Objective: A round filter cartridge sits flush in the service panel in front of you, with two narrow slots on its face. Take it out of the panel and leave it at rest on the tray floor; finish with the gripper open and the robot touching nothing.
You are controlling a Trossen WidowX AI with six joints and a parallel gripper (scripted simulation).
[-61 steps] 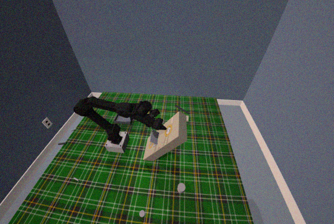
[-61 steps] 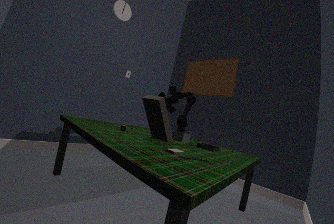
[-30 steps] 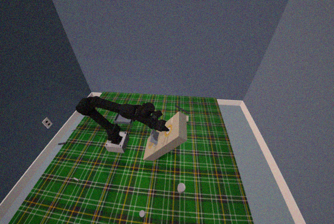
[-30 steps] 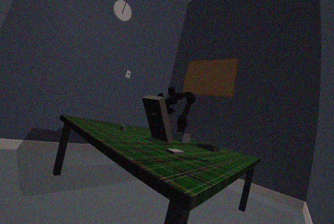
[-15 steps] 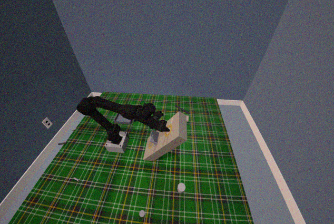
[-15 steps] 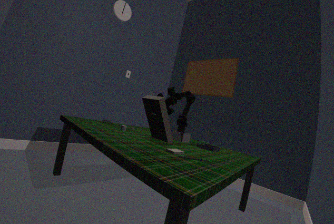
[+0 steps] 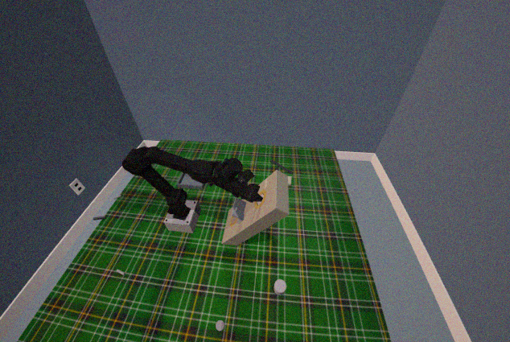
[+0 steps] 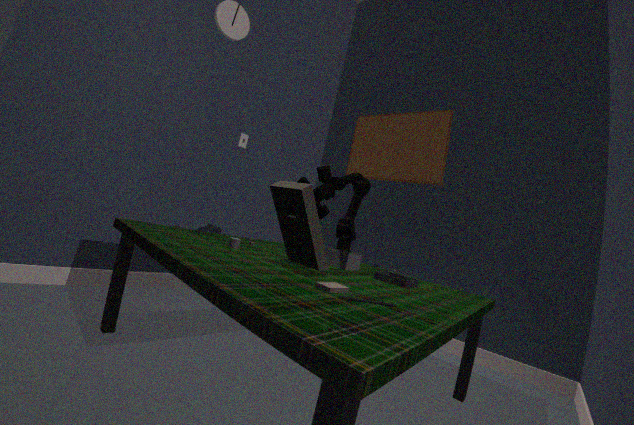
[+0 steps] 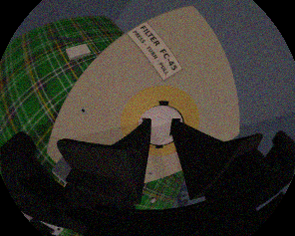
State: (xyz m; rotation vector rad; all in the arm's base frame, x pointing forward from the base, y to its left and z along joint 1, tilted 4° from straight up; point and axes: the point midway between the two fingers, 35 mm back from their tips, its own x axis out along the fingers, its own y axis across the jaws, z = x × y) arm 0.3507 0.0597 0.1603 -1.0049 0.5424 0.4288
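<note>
Right now the round filter cartridge is 1 cm below my gripper tip and 1 cm ahead of it. Round my gripper tip: grey flap (10 cm below, 9 cm behind, 1 cm to the right); then tan service panel (8 cm below, 4 cm behind, 1 cm to the right); then flat white pad (33 cm to the left, 23 cm below, 6 cm ahead).
</note>
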